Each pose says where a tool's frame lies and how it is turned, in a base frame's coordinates. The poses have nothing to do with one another.
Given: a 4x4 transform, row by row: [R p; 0 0 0 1], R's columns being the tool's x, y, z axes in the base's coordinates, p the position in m. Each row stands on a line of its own.
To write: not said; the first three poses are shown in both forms.
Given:
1:
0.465, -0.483, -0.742, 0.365
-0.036, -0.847, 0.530, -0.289
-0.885, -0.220, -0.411, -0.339
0, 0, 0, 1
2:
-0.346, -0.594, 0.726, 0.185
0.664, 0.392, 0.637, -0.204
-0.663, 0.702, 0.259, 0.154
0, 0, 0, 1
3:
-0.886, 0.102, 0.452, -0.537
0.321, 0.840, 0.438, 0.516
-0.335, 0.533, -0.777, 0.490
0, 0, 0, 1
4:
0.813, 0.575, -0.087, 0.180
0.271, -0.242, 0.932, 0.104
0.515, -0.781, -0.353, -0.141
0, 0, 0, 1
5:
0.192, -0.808, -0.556, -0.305
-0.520, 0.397, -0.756, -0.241
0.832, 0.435, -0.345, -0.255
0, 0, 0, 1
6:
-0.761, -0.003, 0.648, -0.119
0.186, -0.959, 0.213, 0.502
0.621, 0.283, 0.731, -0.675
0, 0, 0, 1
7:
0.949, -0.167, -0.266, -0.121
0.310, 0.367, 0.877, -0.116
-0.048, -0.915, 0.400, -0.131
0, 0, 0, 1
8:
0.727, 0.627, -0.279, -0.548
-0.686, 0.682, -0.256, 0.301
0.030, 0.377, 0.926, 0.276
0, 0, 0, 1
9:
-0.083, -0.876, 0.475, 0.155
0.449, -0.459, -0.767, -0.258
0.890, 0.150, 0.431, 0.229
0, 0, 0, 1
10:
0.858, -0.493, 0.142, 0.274
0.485, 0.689, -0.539, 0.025
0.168, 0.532, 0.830, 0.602
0, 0, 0, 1
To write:
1: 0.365, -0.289, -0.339; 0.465, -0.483, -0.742; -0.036, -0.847, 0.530; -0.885, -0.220, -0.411
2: 0.185, -0.204, 0.154; -0.346, -0.594, 0.726; 0.664, 0.392, 0.637; -0.663, 0.702, 0.259
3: -0.537, 0.516, 0.490; -0.886, 0.102, 0.452; 0.321, 0.840, 0.438; -0.335, 0.533, -0.777
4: 0.180, 0.104, -0.141; 0.813, 0.575, -0.087; 0.271, -0.242, 0.932; 0.515, -0.781, -0.353
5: -0.305, -0.241, -0.255; 0.192, -0.808, -0.556; -0.520, 0.397, -0.756; 0.832, 0.435, -0.345
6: -0.119, 0.502, -0.675; -0.761, -0.003, 0.648; 0.186, -0.959, 0.213; 0.621, 0.283, 0.731
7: -0.121, -0.116, -0.131; 0.949, -0.167, -0.266; 0.310, 0.367, 0.877; -0.048, -0.915, 0.400
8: -0.548, 0.301, 0.276; 0.727, 0.627, -0.279; -0.686, 0.682, -0.256; 0.030, 0.377, 0.926
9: 0.155, -0.258, 0.229; -0.083, -0.876, 0.475; 0.449, -0.459, -0.767; 0.890, 0.150, 0.431
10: 0.274, 0.025, 0.602; 0.858, -0.493, 0.142; 0.485, 0.689, -0.539; 0.168, 0.532, 0.830
